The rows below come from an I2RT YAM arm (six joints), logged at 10 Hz.
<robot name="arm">
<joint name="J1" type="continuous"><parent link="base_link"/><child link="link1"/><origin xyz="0.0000 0.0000 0.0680" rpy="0.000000 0.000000 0.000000"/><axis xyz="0 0 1"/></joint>
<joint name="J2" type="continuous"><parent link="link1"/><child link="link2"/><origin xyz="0.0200 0.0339 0.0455" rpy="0.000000 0.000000 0.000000"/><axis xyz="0 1 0"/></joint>
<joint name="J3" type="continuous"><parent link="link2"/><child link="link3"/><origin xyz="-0.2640 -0.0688 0.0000" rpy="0.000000 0.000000 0.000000"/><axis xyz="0 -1 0"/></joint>
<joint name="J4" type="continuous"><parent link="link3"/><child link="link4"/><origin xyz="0.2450 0.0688 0.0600" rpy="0.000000 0.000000 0.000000"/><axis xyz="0 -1 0"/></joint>
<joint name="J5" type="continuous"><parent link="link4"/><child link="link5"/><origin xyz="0.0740 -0.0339 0.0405" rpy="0.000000 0.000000 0.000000"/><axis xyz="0 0 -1"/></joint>
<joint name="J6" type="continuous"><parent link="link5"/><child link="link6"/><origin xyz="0.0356 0.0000 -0.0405" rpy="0.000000 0.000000 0.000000"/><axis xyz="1 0 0"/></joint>
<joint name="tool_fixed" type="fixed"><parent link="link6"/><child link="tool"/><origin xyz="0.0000 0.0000 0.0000" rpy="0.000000 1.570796 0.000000"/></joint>
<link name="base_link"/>
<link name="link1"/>
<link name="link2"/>
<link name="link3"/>
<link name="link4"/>
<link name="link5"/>
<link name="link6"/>
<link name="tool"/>
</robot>
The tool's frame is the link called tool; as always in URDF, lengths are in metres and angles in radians. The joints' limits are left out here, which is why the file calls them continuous.
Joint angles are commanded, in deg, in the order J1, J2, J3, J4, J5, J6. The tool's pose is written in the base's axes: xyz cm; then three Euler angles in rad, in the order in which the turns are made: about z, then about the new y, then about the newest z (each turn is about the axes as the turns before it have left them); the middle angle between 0 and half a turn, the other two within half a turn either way. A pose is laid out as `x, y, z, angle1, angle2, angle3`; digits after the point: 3 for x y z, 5 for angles.
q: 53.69, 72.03, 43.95, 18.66, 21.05, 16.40
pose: 18.128, 22.510, 28.469, 0.56510, 1.72414, 0.22671
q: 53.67, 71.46, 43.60, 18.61, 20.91, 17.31
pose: 18.000, 22.333, 28.511, 0.56738, 1.72152, 0.24406
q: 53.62, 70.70, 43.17, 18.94, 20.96, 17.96
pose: 17.857, 22.092, 28.661, 0.56624, 1.71073, 0.25948
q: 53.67, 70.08, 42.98, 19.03, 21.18, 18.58
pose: 17.720, 21.926, 28.846, 0.56369, 1.70207, 0.27310
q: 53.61, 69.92, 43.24, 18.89, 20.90, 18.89
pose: 17.722, 21.906, 29.052, 0.56780, 1.69776, 0.28093
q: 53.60, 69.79, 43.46, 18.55, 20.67, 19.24
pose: 17.705, 21.897, 29.183, 0.57167, 1.69779, 0.28761
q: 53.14, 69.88, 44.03, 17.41, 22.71, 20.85
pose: 17.987, 21.700, 29.288, 0.52721, 1.70661, 0.30668
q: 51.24, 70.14, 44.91, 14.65, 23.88, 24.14
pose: 18.795, 21.107, 29.208, 0.47114, 1.73949, 0.34585
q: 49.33, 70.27, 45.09, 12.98, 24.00, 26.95
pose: 19.492, 20.464, 28.955, 0.43354, 1.76507, 0.38265
